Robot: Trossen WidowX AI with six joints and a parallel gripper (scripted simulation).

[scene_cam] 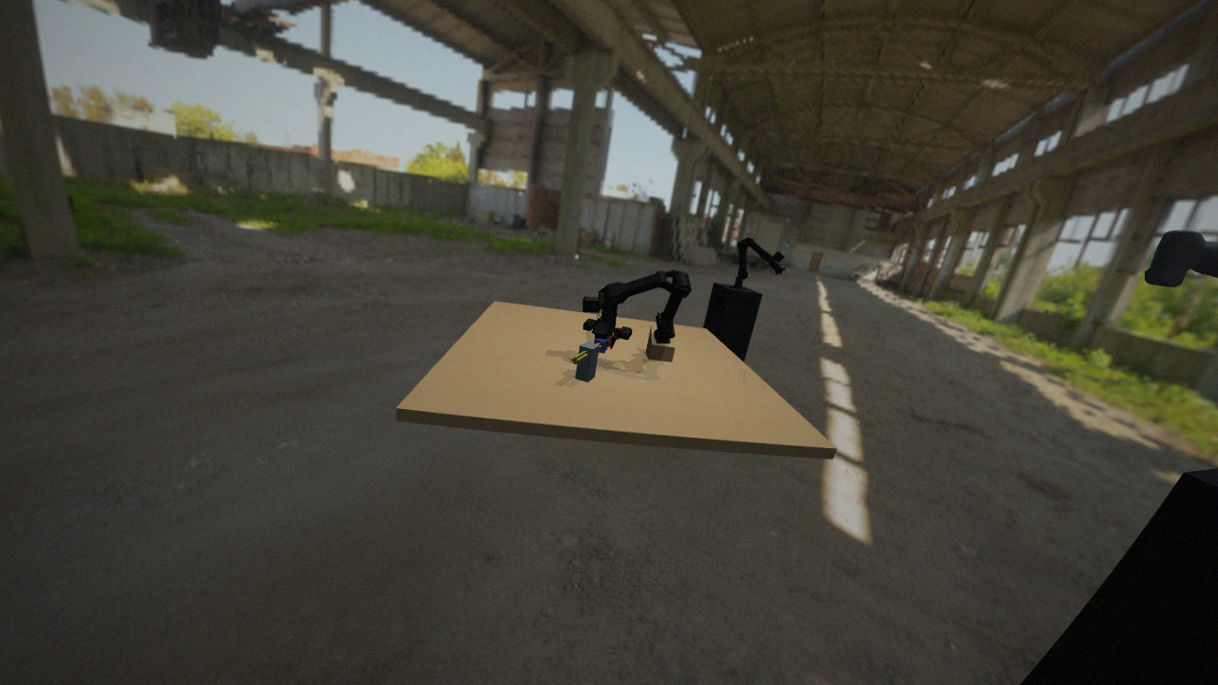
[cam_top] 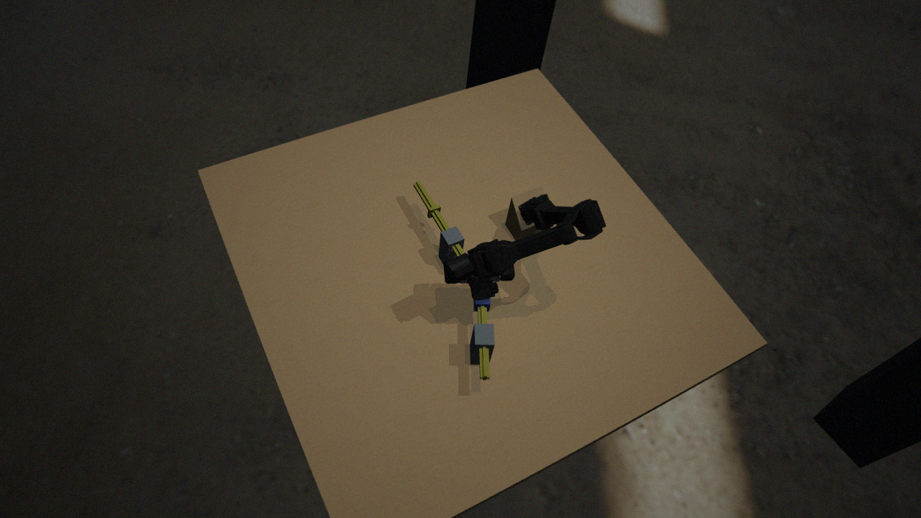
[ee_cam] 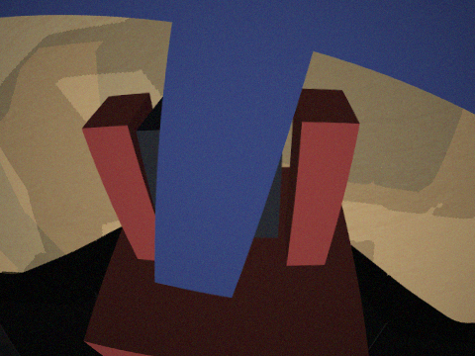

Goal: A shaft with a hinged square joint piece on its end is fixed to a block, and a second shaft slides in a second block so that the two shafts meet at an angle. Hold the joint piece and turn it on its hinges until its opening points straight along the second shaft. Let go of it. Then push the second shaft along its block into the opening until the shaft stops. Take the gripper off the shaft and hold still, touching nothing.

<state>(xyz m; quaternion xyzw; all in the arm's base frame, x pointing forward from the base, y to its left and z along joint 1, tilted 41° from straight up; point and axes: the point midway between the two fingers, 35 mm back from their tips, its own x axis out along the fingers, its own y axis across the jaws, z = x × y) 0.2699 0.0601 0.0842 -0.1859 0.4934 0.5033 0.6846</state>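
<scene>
Right now my gripper tip is 4 cm below the red joint piece, 2 cm to the right of it and 1 cm short of it.
</scene>
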